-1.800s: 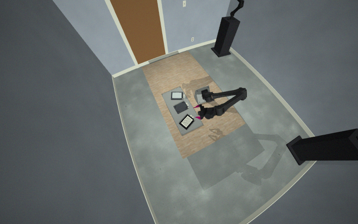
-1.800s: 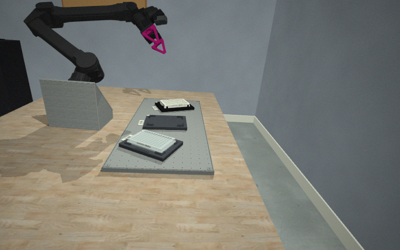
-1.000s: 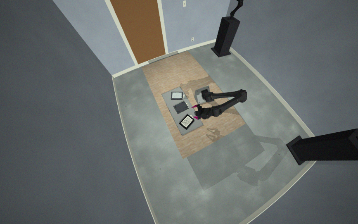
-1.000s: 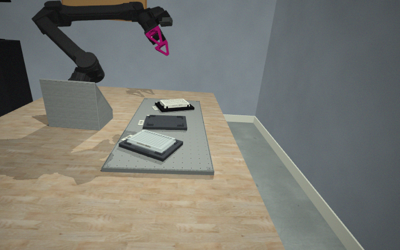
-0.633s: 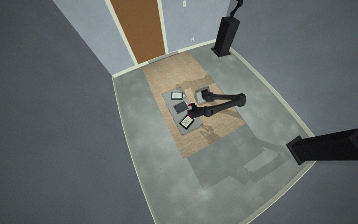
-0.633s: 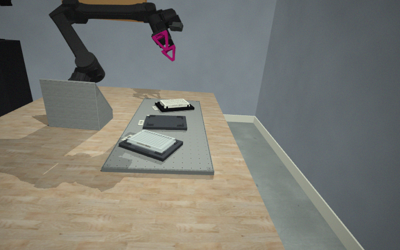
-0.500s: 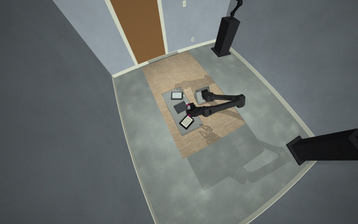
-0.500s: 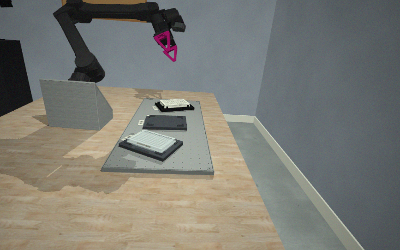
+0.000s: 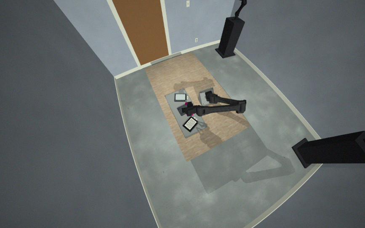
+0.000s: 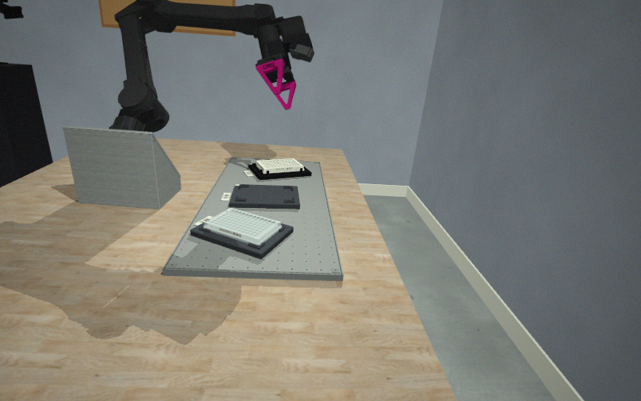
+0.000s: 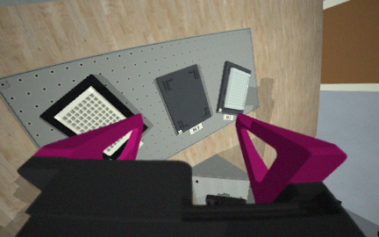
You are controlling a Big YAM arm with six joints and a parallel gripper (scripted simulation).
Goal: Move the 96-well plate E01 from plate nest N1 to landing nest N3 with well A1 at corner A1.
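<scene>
Right now my hand is 300 mm to the left of the dark plate nest N1, 220 mm above it and 40 mm past it. The rest, counted from my hand: dark nest N3: 220 mm below, 110 mm to the right, 20 mm behind; plate nest N2: 220 mm below, 100 mm to the left, 10 mm behind; N2 label: 230 mm below, 100 mm behind, 60 mm to the left.
</scene>
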